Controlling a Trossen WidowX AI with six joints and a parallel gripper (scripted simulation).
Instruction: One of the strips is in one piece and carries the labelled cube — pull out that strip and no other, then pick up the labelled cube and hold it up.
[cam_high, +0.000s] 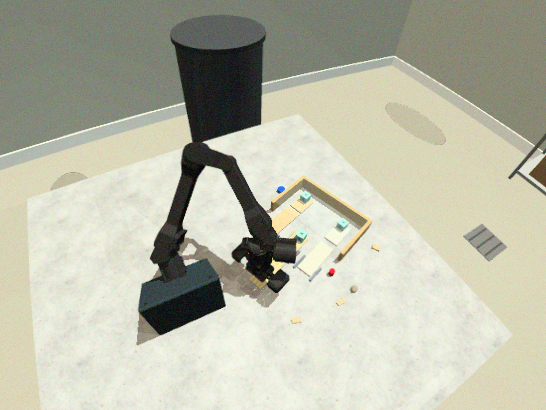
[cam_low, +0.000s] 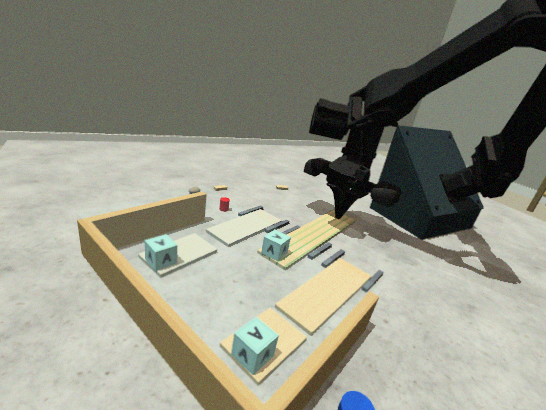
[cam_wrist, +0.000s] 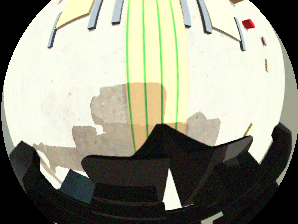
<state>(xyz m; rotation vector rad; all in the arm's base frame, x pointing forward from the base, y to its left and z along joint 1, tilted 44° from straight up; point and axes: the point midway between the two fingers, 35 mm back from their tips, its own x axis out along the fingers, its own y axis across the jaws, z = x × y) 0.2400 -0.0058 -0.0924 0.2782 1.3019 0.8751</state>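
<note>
My gripper tip is now 9 cm short of the striped strip and 4 cm to the right of it. From my gripper tip the other things lie so: pebble: 26 cm ahead, 16 cm to the right; red cylinder: 22 cm ahead, 8 cm to the right, 1 cm above; blue disc: 31 cm to the left, 23 cm ahead.
</note>
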